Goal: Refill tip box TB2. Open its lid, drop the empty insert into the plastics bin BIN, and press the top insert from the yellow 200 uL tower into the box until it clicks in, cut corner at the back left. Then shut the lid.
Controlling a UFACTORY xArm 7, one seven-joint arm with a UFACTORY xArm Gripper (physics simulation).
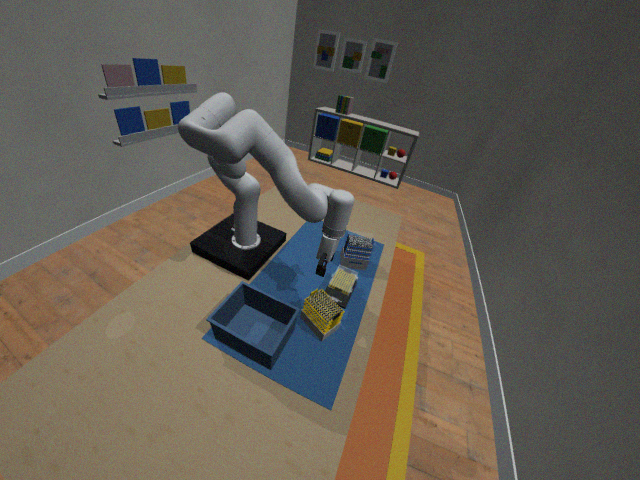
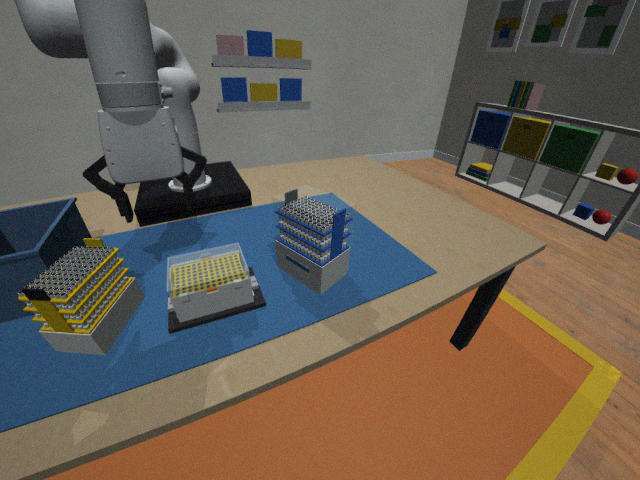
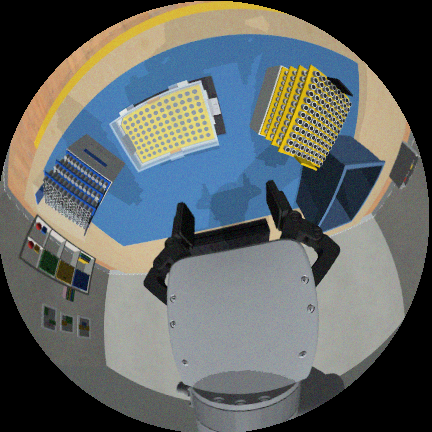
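The tip box TB2 (image 1: 343, 281) (image 2: 211, 273) (image 3: 167, 125) sits on a dark holder (image 2: 260, 300) between the two towers. Its clear lid looks shut over a yellow insert with rows of empty holes. The yellow tower (image 1: 323, 310) (image 2: 77, 279) (image 3: 315, 115) holds several stacked yellow inserts full of tips. The bin BIN (image 1: 240, 345) (image 2: 64, 227) (image 3: 325, 175) is a dark blue open box beside the yellow tower; no insert shows in it. My gripper (image 1: 321, 266) (image 2: 157, 211) (image 3: 226, 199) is open and empty, above the mat on the robot-base side of TB2, apart from it.
A blue tower (image 1: 357, 250) (image 2: 312, 237) (image 3: 80, 185) with stacked inserts stands on the other side of TB2 from the yellow tower. A blue mat (image 1: 310, 372) (image 2: 372, 279) lies under them. The arm's black base (image 1: 222, 242) stands behind the mat.
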